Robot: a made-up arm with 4 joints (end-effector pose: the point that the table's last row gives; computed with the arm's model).
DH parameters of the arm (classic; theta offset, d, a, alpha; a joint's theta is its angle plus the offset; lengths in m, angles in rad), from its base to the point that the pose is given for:
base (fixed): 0 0.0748 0 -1.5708
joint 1: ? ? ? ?
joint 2: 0 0.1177 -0.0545 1.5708
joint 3: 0 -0.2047 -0.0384 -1.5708
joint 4: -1.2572 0 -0.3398 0
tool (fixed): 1.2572 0.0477 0 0
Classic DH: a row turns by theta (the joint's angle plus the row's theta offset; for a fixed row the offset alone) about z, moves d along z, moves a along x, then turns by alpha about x.
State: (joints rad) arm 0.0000 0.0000 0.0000 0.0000
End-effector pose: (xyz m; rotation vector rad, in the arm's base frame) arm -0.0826 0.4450 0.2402 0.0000 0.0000 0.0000
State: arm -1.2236 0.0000 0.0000 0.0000
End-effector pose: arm -0.1836 0.4450 0.0534 0.0000 -1.2236 0.0000
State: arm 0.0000 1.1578 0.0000 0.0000
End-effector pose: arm -0.4478 -0.0521 0.2402 0.0000 0.0000 1.1578
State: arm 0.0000 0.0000 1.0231 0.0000
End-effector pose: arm -0.0547 0.4450 0.0951 0.0000 -1.0231 0.0000
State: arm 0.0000 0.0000 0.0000 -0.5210
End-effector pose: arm 0.0922 0.4543 0.2402 0.0000 0.0000 -0.5210
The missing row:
joint 1: 0 -0.0829 0.1151 1.5708
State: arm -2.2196 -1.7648 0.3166 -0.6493
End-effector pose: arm -0.5292 -0.1847 0.4650 2.4240 -1.1489 -1.4901
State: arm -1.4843 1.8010 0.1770 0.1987
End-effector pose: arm -0.1551 -0.4549 -0.2251 -1.3427 -1.0572 1.7069
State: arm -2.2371 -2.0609 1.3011 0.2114
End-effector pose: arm -0.3329 -0.1800 0.6127 -1.0283 1.6824 2.3941
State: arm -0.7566 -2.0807 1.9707 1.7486
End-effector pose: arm 0.2457 -0.1335 0.0150 -1.6055 0.1381 -0.8650
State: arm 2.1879 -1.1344 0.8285 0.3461
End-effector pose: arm -0.2780 0.3495 -0.2620 -0.9918 1.3950 0.1812
